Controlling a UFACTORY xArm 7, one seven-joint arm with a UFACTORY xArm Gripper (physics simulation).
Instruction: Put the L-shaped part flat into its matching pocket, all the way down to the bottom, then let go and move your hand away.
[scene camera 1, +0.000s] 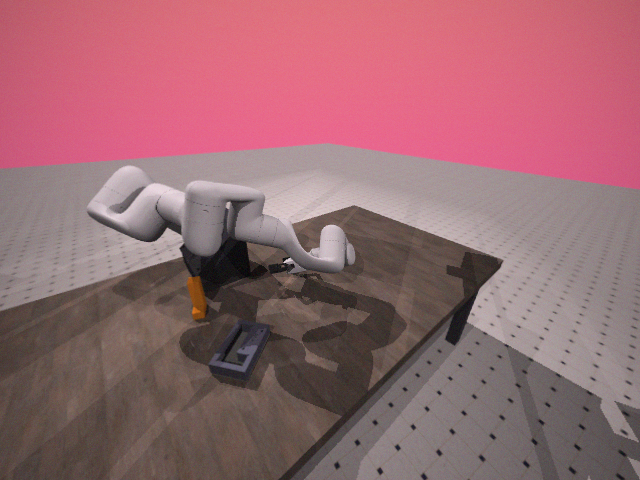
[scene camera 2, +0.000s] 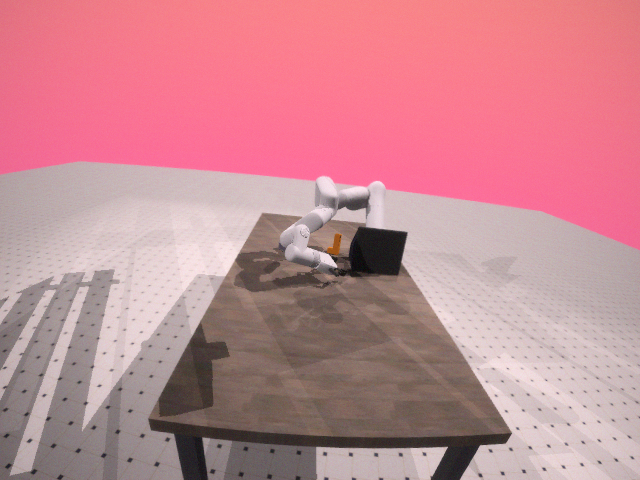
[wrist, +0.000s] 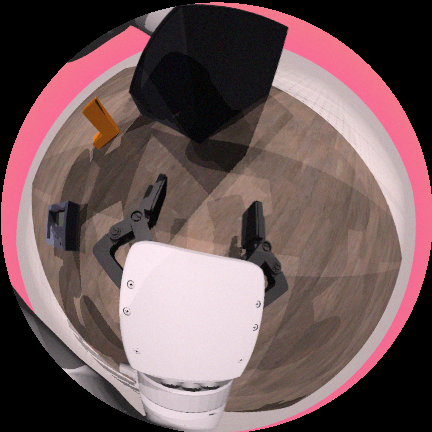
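Pixels of known places: gripper, fingertip midpoint: (scene camera 1: 276, 265) (scene camera 2: 340, 267) (wrist: 208, 195); arm's base at its link origin: (scene camera 2: 374, 237) (wrist: 197, 39).
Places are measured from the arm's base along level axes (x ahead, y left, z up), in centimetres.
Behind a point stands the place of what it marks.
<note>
The orange L-shaped part (scene camera 1: 196, 297) {x 19.5, y -9.7, z -9.5 cm} (scene camera 2: 336, 244) {x 18.3, y -7.8, z -9.3 cm} (wrist: 102, 123) {x 18.4, y -7.8, z -10.2 cm} stands upright on the table, its long leg up and its short foot at the bottom. The grey-blue tray with the pocket (scene camera 1: 230, 372) {x 46.2, y -7.6, z -12.8 cm} (wrist: 73, 226) {x 35.7, y 1.7, z -13.9 cm} lies on the table near the part; the part is outside it. In scene camera 2 the tray does not show. My gripper (wrist: 208, 195) {x 15.1, y 17.9, z -10.4 cm} is open with nothing between its fingers. It is low over the table and apart from the part and the tray, which both show left of the fingers in the wrist view. In scene camera 1 the gripper is small and partly hidden by the wrist.
A large black block (scene camera 1: 227, 263) {x 10.1, y 2.1, z -6.9 cm} (scene camera 2: 379, 251) {x -2.3, y 8.6, z -3.8 cm} (wrist: 210, 65) {x 6.3, y 9.4, z -2.5 cm} stands on the wooden table (scene camera 1: 129, 403) {x 39.9, y -27.0, z -15.2 cm} (scene camera 2: 330, 382) {x 15.4, y 83.2, z -15.2 cm}, close to the gripper and beyond the fingertips in the wrist view. The white arm (scene camera 1: 206, 217) {x 32.5, y -4.1, z 19.5 cm} (scene camera 2: 325, 193) {x 26.5, y 11.1, z 20.7 cm} reaches over the table. Dark shadows fall across the tabletop.
</note>
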